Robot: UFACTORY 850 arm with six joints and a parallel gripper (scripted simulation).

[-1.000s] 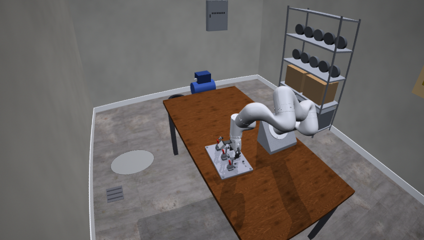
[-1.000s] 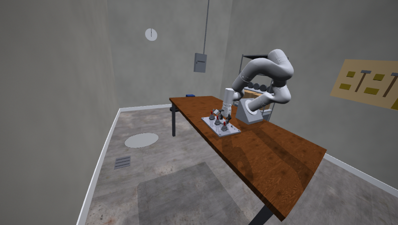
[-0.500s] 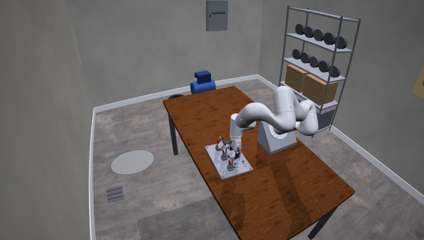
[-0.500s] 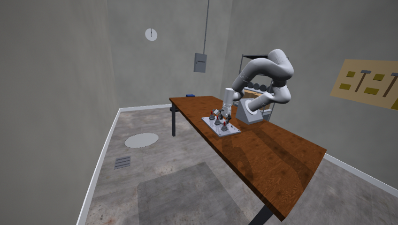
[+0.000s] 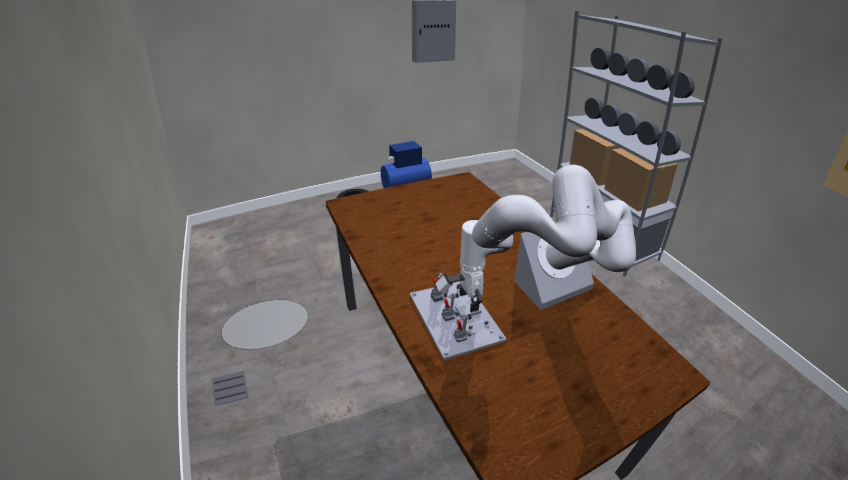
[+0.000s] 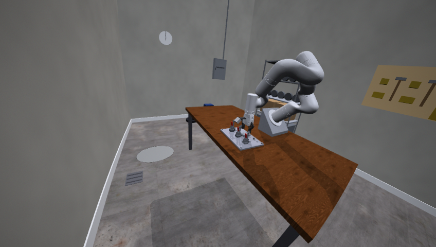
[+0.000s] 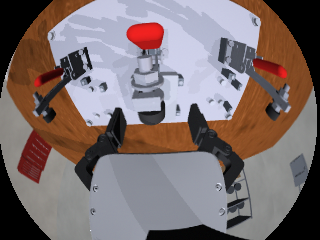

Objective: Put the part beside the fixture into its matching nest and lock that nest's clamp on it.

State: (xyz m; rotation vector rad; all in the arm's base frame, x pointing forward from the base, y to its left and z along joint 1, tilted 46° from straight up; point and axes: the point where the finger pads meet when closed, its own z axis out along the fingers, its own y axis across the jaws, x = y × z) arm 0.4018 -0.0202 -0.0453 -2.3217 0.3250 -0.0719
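Right now my hand is 4 cm above the flat grey part. From my hand the other things lie so: grey fixture plate (6 cm below, 5 cm ahead, 1 cm to the right).
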